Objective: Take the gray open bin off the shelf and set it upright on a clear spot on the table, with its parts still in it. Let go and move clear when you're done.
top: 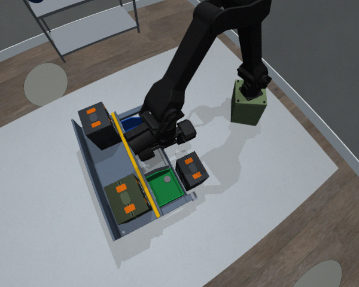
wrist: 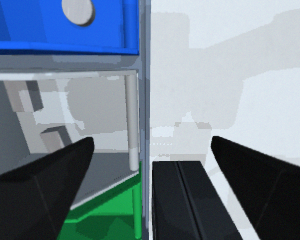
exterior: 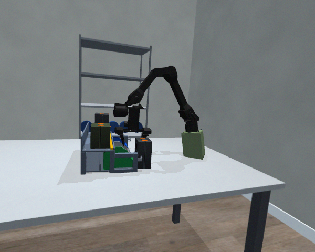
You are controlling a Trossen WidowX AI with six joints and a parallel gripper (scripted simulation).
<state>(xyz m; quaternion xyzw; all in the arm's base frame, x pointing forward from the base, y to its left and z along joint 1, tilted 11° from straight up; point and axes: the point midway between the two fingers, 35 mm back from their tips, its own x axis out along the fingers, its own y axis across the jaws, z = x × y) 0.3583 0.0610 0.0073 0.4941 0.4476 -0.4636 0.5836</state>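
Now: hand 8 cm short of the gray open bin, 1 cm to the right of it and 6 cm above it. The rest, counted from my hand: yellow rail (11 cm ahead, 1 cm to the left, 1 cm above); then blue bin (9 cm ahead, 11 cm to the right, 6 cm below); then green bin (7 cm ahead, 12 cm to the left, 6 cm below).
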